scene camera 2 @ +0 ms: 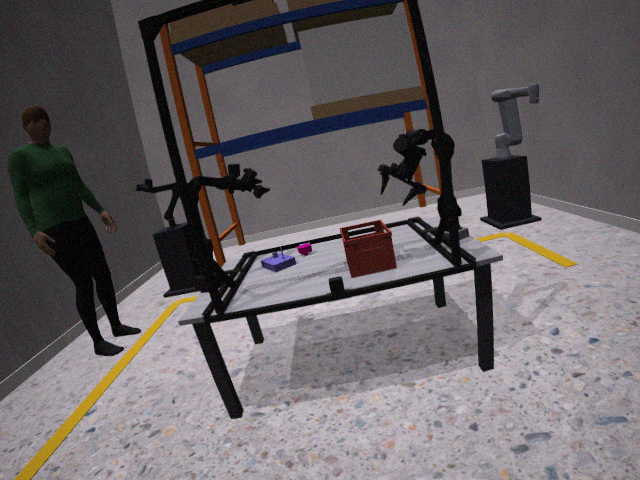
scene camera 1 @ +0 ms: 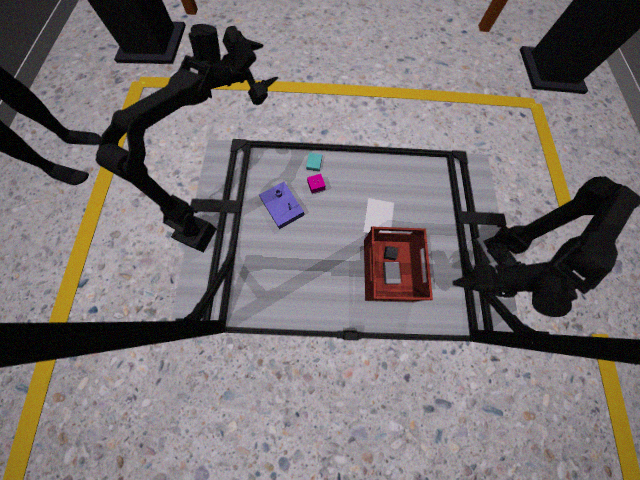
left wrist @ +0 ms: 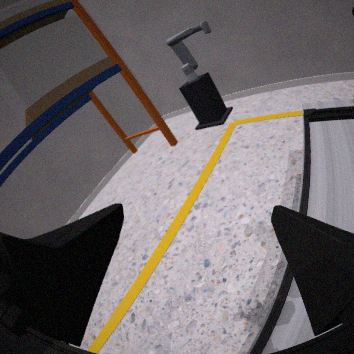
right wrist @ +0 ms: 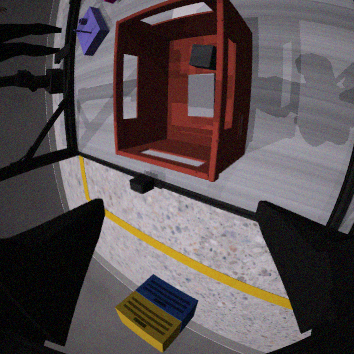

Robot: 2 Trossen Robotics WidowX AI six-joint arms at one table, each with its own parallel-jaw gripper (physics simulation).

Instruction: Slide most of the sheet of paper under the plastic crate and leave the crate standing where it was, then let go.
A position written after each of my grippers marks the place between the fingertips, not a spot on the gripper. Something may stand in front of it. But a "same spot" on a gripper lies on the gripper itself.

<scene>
my right gripper: scene camera 2; scene camera 1; right wrist 183, 208; not seen in the left wrist view (out of frame)
same spot on my right gripper: (scene camera 2: 413, 192) = (scene camera 1: 495, 295)
</scene>
